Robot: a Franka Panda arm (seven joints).
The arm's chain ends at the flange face. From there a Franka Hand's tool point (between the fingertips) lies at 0.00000 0.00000 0.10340 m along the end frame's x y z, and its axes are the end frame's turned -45 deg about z.
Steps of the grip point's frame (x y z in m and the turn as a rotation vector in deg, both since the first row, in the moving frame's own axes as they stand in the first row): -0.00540 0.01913 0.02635 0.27 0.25 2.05; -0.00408 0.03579 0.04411 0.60 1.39 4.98; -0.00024 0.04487 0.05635 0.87 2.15 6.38; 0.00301 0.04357 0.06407 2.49 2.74 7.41; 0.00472 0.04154 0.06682 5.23 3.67 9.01; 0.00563 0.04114 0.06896 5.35 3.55 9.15; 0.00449 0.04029 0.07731 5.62 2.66 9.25
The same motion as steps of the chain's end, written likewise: 0.00972 0.01801 0.02635 0.37 -0.01 2.05; 0.02131 0.03068 0.04415 1.41 0.56 4.98; 0.02971 0.03565 0.05643 2.14 0.91 6.38; 0.03219 0.03531 0.06429 3.70 0.18 7.41; 0.03380 0.03748 0.06746 6.29 -1.10 9.01; 0.03445 0.03658 0.06961 6.29 -1.27 9.15; 0.03457 0.03612 0.07792 5.85 -2.09 9.25
